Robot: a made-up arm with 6 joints. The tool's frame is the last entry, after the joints. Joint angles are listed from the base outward.
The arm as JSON. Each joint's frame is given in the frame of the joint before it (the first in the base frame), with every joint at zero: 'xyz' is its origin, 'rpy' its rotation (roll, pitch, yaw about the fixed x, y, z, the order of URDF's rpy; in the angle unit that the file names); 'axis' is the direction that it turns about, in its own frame. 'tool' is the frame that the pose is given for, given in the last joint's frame.
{
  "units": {
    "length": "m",
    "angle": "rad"
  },
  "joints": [
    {
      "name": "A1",
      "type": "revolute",
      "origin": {
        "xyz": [
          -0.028,
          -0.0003,
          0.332
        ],
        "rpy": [
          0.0,
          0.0,
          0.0
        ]
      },
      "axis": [
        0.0,
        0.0,
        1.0
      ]
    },
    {
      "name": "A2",
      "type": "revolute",
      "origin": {
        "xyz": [
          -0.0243,
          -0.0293,
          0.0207
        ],
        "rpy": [
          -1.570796,
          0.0,
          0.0
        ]
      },
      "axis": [
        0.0,
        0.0,
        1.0
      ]
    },
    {
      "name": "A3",
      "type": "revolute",
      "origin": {
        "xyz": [
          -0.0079,
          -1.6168,
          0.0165
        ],
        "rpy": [
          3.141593,
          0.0,
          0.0
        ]
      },
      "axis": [
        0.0,
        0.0,
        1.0
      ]
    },
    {
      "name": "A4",
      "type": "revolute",
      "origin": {
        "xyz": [
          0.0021,
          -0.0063,
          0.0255
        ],
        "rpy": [
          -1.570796,
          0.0,
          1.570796
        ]
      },
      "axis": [
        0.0,
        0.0,
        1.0
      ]
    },
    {
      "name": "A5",
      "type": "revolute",
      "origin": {
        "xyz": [
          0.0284,
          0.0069,
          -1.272
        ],
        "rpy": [
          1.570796,
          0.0,
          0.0
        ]
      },
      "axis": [
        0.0,
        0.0,
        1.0
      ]
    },
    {
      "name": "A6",
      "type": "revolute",
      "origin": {
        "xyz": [
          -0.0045,
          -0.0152,
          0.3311
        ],
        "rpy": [
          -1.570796,
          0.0,
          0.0
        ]
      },
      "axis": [
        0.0,
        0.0,
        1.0
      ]
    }
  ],
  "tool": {
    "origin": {
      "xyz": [
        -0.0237,
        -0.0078,
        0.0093
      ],
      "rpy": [
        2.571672,
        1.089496,
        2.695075
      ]
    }
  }
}
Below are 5 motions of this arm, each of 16 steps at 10 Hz.
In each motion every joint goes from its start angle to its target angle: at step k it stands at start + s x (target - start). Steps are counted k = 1, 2, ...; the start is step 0. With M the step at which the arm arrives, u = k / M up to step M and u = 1 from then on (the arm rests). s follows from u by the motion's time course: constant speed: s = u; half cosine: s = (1 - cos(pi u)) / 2; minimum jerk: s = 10 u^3 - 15 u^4 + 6 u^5.
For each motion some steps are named. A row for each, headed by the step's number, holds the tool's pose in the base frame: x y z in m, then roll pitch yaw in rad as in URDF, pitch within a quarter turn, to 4 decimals.
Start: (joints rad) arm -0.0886 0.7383 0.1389 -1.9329 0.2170 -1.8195
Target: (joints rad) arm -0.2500 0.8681 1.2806 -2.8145 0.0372 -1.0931
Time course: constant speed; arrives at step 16
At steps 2, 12, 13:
2: 2.0577 -0.1485 0.7007 -2.8973 0.2474 -0.7192
12: 2.4254 -0.3016 1.4757 -2.4516 -0.2579 -0.7109
13: 2.4251 -0.3169 1.5620 -2.4085 -0.3165 -0.7229

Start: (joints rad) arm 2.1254 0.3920 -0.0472 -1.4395 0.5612 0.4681
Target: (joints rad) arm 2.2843 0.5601 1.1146 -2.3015 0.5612 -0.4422
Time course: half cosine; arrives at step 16
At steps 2, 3, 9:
2: -0.8339 1.4414 1.0242 0.8810 0.3862 2.0462
3: -0.8824 1.4685 1.0677 0.9623 0.3241 2.0556
9: -1.3369 1.5931 1.6690 1.8926 -0.3164 1.9987

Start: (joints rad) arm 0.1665 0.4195 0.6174 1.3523 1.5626 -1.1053
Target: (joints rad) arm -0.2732 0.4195 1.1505 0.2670 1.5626 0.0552
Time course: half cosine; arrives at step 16
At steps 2, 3, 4, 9, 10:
2: 1.7926 0.1892 2.4057 -0.8532 0.2073 1.6357
3: 1.7850 0.1350 2.4336 -0.9253 0.1486 1.5993
4: 1.7716 0.0627 2.4696 -1.0185 0.0670 1.5555
9: 1.5872 -0.4191 2.6744 -1.6403 -0.5726 1.4167
10: 1.5342 -0.5057 2.7056 -1.7804 -0.7070 1.4371

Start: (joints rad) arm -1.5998 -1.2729 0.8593 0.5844 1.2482 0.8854
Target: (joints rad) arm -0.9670 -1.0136 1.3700 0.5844 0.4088 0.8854
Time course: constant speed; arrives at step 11
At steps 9, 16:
9: -1.4711 2.0383 1.9208 1.5273 -0.5916 2.1796
16: -1.6932 1.8539 1.9385 1.4376 -0.6616 2.4071

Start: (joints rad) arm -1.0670 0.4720 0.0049 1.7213 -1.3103 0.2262
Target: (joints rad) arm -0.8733 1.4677 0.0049 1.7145 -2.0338 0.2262
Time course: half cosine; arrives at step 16
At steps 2, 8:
2: 0.9799 -1.7386 1.4468 -2.4053 -0.1533 -2.8177
8: 1.2910 -1.8619 0.4319 -2.7565 -0.4734 -2.8710

